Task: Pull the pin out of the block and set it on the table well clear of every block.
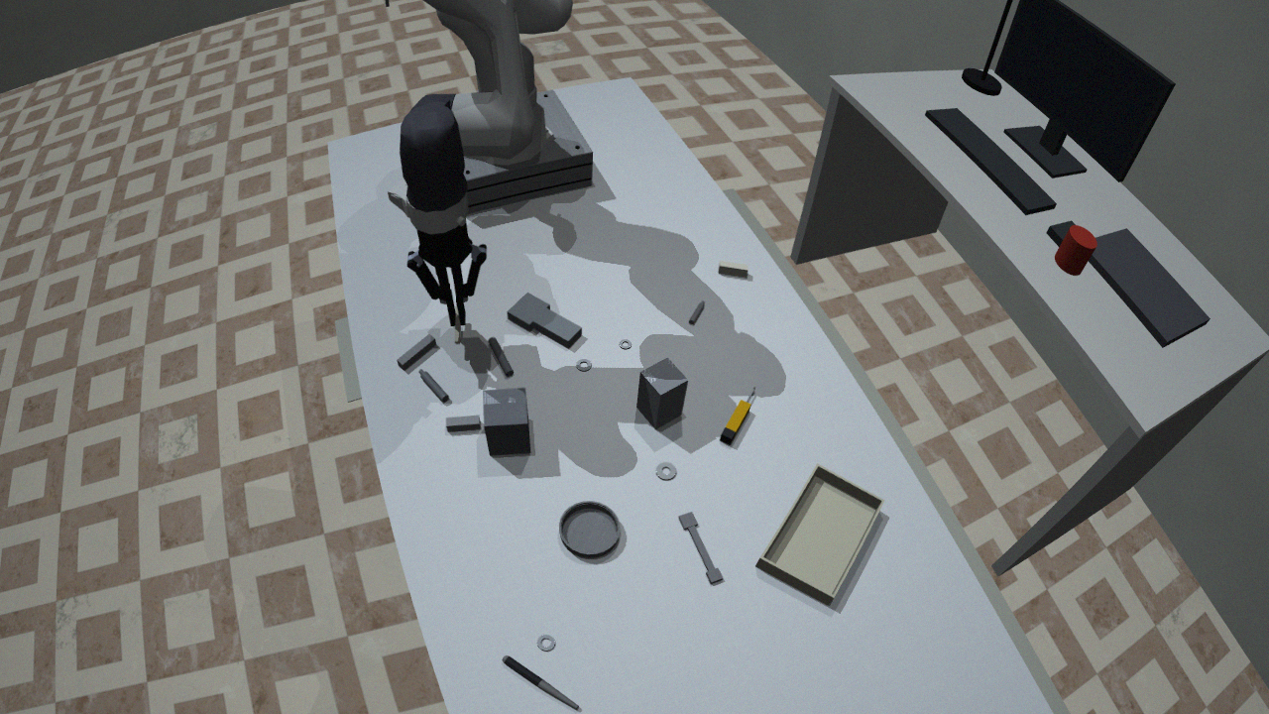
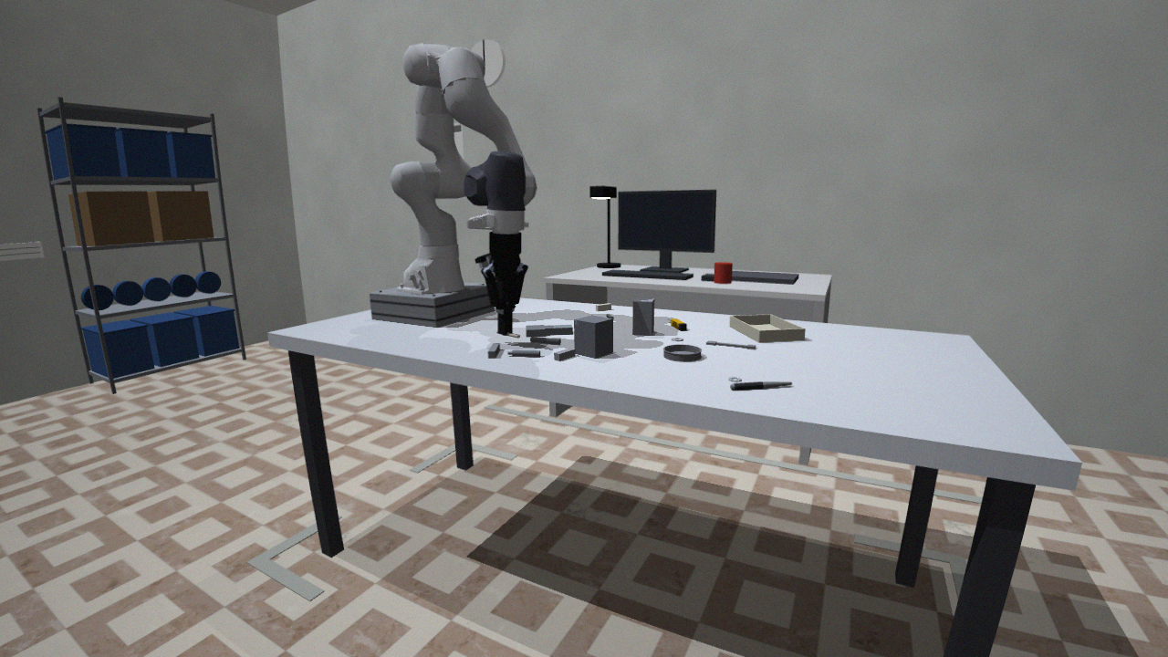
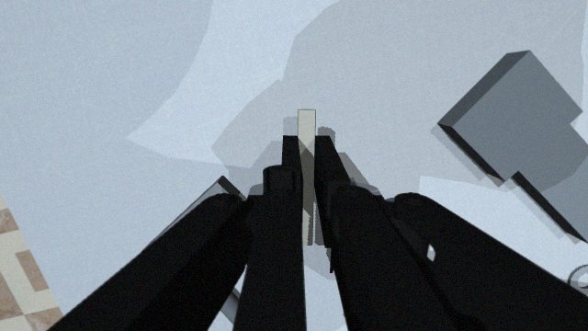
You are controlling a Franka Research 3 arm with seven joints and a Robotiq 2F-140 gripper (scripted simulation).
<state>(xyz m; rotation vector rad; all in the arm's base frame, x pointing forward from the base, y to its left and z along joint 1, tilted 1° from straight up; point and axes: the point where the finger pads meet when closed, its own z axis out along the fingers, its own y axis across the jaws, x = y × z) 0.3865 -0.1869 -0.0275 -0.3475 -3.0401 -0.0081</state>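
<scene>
My hand is 140 mm to the right of the stepped plate, 50 mm above it and 30 mm short of it. The rest, counted from my hand: dark grey block: 220 mm ahead, 30 mm to the left, 10 mm below; small grey bar: 190 mm ahead, 50 mm below, 40 mm to the right; cream pin: 30 mm below, 10 mm ahead.
</scene>
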